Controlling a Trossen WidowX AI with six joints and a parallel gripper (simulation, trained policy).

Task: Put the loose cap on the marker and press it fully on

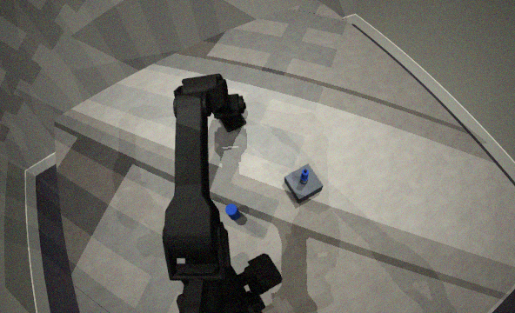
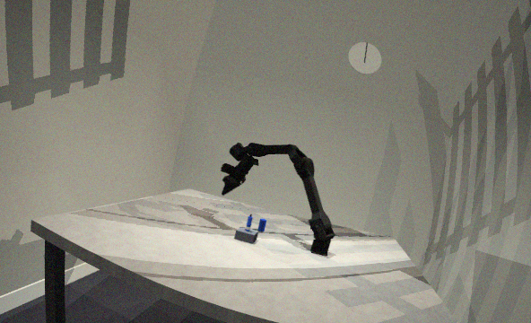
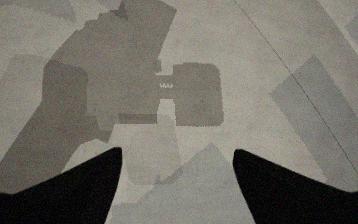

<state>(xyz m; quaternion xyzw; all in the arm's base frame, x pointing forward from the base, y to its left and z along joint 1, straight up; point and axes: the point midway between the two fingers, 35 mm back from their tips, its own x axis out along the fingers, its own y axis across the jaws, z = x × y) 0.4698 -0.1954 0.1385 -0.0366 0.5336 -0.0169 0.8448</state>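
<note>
Right now my gripper tip is 220 mm past the blue cap, 80 mm above it and 70 mm to the right of it. Also, from my gripper tip: dark holder block (270 mm to the left, 200 mm behind, 90 mm below).
</note>
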